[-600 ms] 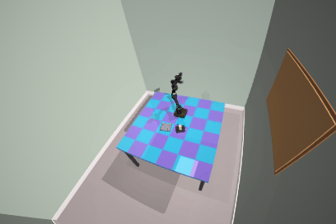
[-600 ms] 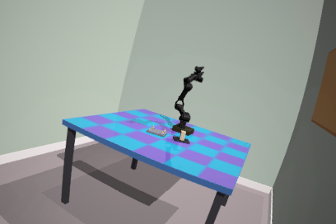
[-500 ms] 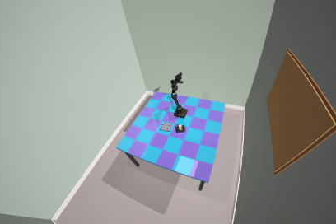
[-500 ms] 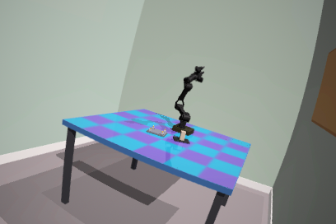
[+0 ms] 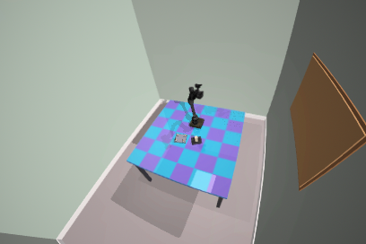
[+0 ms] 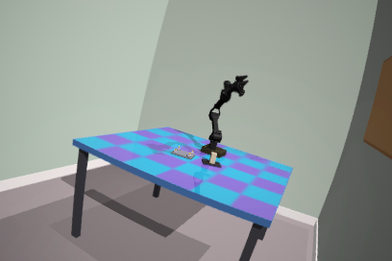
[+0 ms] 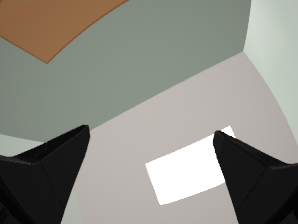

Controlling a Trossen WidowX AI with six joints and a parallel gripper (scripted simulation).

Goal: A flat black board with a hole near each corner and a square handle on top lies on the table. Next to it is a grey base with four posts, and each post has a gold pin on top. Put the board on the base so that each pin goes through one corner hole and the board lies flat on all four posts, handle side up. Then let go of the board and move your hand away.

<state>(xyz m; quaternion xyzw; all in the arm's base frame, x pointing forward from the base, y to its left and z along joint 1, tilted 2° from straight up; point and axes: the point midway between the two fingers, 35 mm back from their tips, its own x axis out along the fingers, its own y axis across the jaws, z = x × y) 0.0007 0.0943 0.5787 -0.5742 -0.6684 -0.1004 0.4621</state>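
My gripper tip is now 620 mm above the flat black board, 250 mm short of it and 50 mm to the left of it. From my gripper tip the other things lie so: grey base 640 mm below, 270 mm ahead, 260 mm to the right.
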